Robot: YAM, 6 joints.
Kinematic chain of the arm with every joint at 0, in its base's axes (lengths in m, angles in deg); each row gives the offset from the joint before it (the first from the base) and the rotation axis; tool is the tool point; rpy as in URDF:
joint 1: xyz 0 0 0.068 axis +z
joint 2: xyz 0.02 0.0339 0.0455 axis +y
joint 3: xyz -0.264 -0.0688 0 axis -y
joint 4: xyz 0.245 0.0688 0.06 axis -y
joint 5: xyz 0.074 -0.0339 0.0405 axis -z
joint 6: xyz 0.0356 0 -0.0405 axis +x
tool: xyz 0 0 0 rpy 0 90 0
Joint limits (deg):
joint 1: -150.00..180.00
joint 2: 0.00..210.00
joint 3: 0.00..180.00
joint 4: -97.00..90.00
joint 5: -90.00..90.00
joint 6: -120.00..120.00
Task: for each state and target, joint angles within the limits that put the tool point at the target. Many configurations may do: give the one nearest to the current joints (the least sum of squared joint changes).
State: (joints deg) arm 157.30 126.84 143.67 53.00 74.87 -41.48
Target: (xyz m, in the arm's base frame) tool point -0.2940 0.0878 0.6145
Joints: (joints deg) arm 169.89 115.17 147.21 60.28 78.17 -41.48
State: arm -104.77 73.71 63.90 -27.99 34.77 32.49
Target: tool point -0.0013 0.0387 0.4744
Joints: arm -115.51 20.60 75.07 -35.67 30.08 32.49
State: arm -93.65 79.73 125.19 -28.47 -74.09 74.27
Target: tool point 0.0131 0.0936 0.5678
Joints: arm -76.41 39.38 110.52 -45.39 -77.30 74.27
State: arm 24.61 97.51 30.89 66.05 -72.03 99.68
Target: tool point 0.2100 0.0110 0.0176
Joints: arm -6.01 122.64 16.17 57.30 -67.64 99.68
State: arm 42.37 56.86 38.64 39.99 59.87 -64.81
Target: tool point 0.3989 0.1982 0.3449
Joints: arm 29.90 108.25 84.21 39.38 49.33 -64.81
